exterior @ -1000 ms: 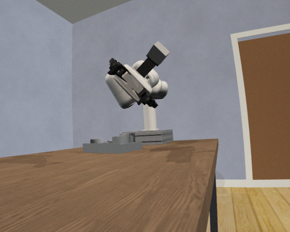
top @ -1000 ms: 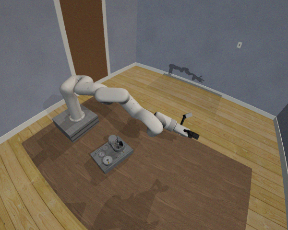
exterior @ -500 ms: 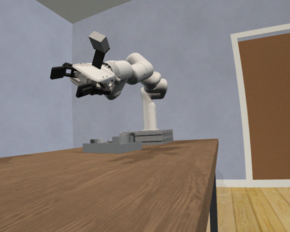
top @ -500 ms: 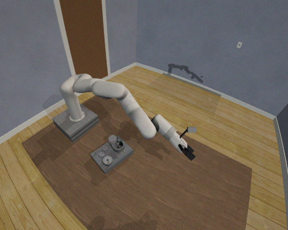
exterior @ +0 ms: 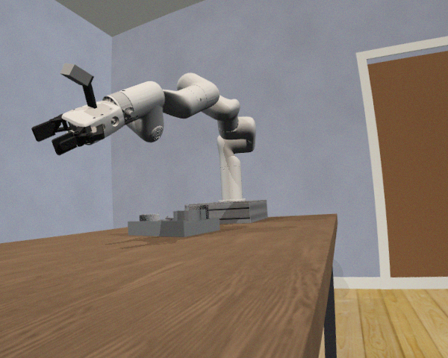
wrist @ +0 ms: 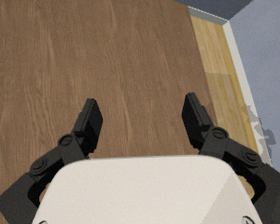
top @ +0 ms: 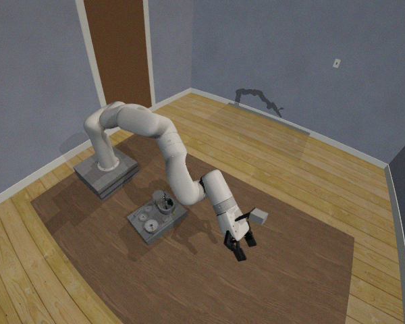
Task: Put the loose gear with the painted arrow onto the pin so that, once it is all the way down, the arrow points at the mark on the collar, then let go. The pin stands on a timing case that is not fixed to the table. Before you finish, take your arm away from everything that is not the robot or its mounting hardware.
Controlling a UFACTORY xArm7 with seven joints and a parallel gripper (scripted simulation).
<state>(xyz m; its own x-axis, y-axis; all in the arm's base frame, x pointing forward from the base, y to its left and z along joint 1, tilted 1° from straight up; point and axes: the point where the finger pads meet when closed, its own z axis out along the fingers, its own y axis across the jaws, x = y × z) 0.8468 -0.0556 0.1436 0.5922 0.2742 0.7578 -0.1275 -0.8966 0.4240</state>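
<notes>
Now: the gear 39 cm behind my hand, 17 cm below it and 6 cm to the right of it. Round my hand: short peg 50 cm behind, 18 cm below, 6 cm to the right.
</notes>
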